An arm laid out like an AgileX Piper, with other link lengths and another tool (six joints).
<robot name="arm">
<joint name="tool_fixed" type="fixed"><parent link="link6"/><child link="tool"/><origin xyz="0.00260 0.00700 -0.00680" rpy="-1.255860 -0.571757 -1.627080"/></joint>
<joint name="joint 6" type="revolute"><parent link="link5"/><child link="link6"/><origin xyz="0.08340 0.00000 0.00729"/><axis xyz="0.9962 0 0.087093"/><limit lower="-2.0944" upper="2.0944"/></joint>
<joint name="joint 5" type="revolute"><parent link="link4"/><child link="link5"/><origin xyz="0.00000 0.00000 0.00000"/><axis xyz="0 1 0"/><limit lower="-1.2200" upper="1.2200"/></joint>
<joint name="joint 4" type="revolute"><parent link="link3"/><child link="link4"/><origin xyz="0.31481 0.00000 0.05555"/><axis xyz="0.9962 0 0.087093"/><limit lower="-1.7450" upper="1.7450"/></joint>
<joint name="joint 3" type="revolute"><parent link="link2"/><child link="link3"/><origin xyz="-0.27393 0.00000 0.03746"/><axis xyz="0 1 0"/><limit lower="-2.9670" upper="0.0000"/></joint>
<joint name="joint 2" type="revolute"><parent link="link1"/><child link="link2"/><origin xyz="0.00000 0.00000 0.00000"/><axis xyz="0 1 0"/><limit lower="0.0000" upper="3.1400"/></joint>
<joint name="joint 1" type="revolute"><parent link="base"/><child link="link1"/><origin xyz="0.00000 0.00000 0.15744"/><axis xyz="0 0 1"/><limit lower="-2.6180" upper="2.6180"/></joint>
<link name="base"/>
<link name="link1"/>
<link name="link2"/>
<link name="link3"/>
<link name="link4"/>
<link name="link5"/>
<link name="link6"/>
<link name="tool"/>
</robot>
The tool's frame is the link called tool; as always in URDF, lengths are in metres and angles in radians.
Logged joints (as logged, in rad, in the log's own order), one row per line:
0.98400 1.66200 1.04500 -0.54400 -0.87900 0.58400
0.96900 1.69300 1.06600 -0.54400 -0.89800 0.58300
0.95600 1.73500 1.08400 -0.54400 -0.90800 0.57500
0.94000 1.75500 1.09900 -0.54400 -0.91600 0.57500
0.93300 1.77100 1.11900 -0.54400 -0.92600 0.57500
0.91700 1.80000 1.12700 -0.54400 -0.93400 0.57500
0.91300 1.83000 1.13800 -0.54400 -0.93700 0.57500
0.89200 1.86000 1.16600 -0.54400 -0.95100 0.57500
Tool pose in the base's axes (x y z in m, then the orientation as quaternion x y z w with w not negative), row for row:
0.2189 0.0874 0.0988 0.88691 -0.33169 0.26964 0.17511
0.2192 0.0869 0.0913 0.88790 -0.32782 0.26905 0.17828
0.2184 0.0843 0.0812 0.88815 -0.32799 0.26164 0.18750
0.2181 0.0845 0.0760 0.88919 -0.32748 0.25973 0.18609
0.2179 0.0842 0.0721 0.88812 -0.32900 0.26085 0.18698
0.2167 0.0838 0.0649 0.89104 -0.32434 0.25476 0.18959
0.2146 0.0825 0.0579 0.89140 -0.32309 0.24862 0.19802
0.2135 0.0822 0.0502 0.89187 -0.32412 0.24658 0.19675
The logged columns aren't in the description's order. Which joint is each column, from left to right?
Columns, left to right: joint 5, joint 2, joint 6, joint 3, joint 4, joint 1.
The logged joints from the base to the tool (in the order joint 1, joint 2, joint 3, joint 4, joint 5, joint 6), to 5 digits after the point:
0.58400 1.66200 -0.54400 -0.87900 0.98400 1.04500
0.58300 1.69300 -0.54400 -0.89800 0.96900 1.06600
0.57500 1.73500 -0.54400 -0.90800 0.95600 1.08400
0.57500 1.75500 -0.54400 -0.91600 0.94000 1.09900
0.57500 1.77100 -0.54400 -0.92600 0.93300 1.11900
0.57500 1.80000 -0.54400 -0.93400 0.91700 1.12700
0.57500 1.83000 -0.54400 -0.93700 0.91300 1.13800
0.57500 1.86000 -0.54400 -0.95100 0.89200 1.16600

